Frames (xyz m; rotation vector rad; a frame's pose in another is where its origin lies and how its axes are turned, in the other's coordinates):
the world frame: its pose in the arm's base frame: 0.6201 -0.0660 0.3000 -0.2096 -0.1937 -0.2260
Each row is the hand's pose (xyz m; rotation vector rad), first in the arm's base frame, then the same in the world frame.
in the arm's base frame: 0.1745 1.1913 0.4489 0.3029 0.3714 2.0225
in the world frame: -0.6471 1.0635 0.5018 0.6135 0.3249 2.2660
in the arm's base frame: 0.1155 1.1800 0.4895 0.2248 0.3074 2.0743
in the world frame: -0.6926 1.0310 0.5480 0.5414 0.2401 2.3143
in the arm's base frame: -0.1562 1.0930 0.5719 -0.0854 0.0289 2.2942
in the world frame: -0.9173 0.8675 0.6525 0.2541 -0.1271 2.5087
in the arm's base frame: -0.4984 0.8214 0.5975 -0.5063 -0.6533 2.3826
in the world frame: -1.1845 0.5215 0.6723 -0.1145 -0.8980 2.4925
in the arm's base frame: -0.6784 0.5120 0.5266 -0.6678 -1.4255 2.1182
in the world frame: -1.3095 0.1962 0.5641 -0.2238 -1.6458 2.0919
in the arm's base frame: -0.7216 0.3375 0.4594 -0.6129 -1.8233 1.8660
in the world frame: -1.3301 0.0318 0.4672 -0.1519 -1.9885 1.7684
